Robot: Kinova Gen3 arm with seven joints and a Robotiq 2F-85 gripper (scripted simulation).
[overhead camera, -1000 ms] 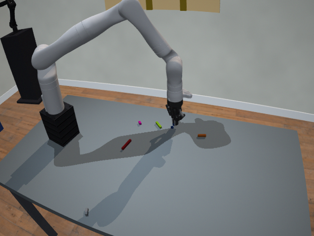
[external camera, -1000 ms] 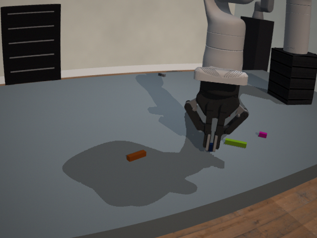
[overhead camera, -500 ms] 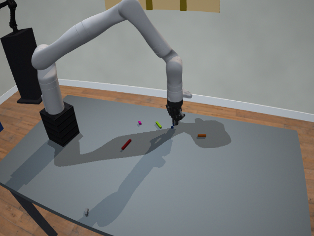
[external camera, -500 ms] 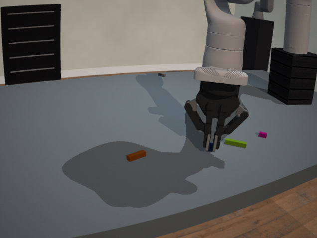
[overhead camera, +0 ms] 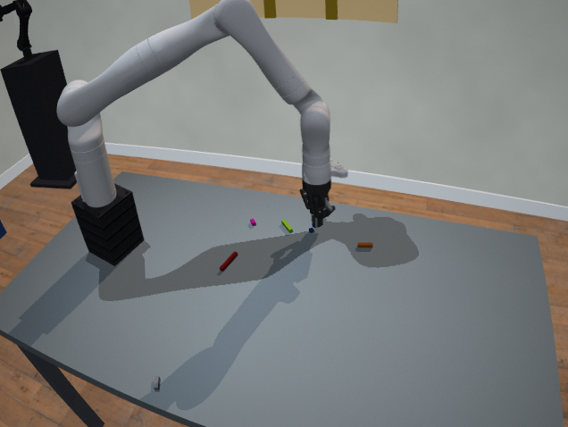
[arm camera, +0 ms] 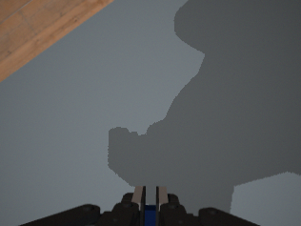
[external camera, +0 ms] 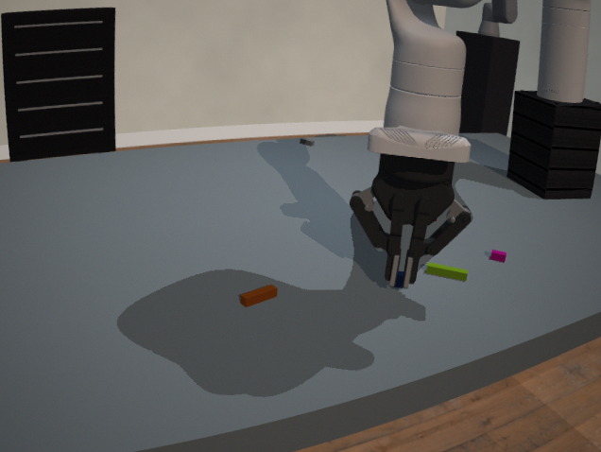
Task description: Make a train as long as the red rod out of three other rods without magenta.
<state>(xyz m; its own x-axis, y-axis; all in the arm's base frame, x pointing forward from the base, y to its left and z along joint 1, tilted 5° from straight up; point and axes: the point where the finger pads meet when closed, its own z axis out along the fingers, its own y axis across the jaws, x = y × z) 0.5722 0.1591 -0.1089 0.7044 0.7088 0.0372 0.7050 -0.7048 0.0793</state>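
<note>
Now: hand 90 mm past the lime rod and 30 mm above it. The rest, counted from my hand: magenta rod (190 mm behind, 30 mm below); red rod (210 mm behind, 170 mm to the right, 30 mm below); orange rod (140 mm ahead, 60 mm to the right, 30 mm below).
</note>
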